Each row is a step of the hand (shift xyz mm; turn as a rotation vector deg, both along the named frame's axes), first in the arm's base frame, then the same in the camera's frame.
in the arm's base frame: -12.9 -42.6 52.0 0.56 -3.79 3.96
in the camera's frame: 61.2 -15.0 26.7 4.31 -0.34 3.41
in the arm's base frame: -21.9 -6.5 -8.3 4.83 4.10 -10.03
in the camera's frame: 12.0 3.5 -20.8 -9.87 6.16 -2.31
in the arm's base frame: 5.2 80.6 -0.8 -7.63 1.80 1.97
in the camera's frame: -63.4 -48.0 -14.2 3.27 -4.84 -5.59
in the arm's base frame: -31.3 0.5 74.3 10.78 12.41 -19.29
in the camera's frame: 47.8 -63.5 13.8 -23.12 9.48 -4.23
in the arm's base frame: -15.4 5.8 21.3 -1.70 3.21 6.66
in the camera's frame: 12.6 -23.6 -2.6 1.36 -7.32 1.43
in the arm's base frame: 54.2 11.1 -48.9 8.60 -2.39 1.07
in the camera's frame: -56.6 44.8 15.8 -1.97 3.29 8.13
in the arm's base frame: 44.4 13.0 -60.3 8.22 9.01 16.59
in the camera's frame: -58.2 48.9 1.3 -3.51 -15.14 13.51
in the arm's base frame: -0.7 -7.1 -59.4 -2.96 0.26 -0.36
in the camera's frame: -20.5 47.2 -30.6 1.10 -0.79 -2.67
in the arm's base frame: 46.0 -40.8 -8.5 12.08 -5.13 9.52
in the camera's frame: 4.2 45.3 42.2 2.09 -0.07 16.08
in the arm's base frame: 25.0 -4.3 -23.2 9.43 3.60 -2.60
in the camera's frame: -19.3 27.0 9.1 -8.49 2.48 5.51
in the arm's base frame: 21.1 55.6 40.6 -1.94 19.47 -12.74
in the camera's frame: -34.3 -57.6 26.3 -19.27 -3.46 -12.72
